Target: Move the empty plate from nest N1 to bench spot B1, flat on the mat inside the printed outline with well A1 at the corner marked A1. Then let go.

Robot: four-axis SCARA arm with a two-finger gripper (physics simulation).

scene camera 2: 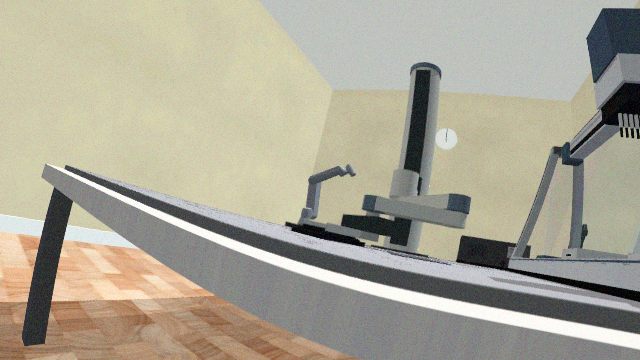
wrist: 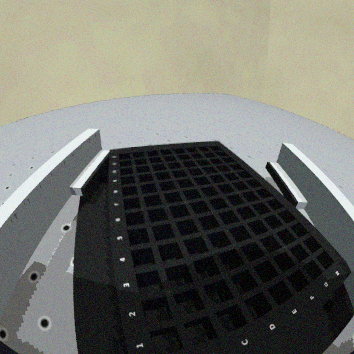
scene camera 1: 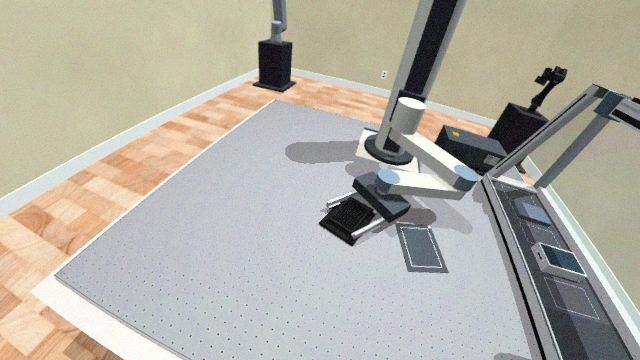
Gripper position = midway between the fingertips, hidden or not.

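Note:
My gripper [scene camera 1: 339, 219], visible also in scene camera 2 [scene camera 2: 315, 224], has its grip on a black well plate [scene camera 1: 349, 216]. The plate, which the wrist view shows too [wrist: 202, 247], still rests on a dark nest block [wrist: 96, 316].

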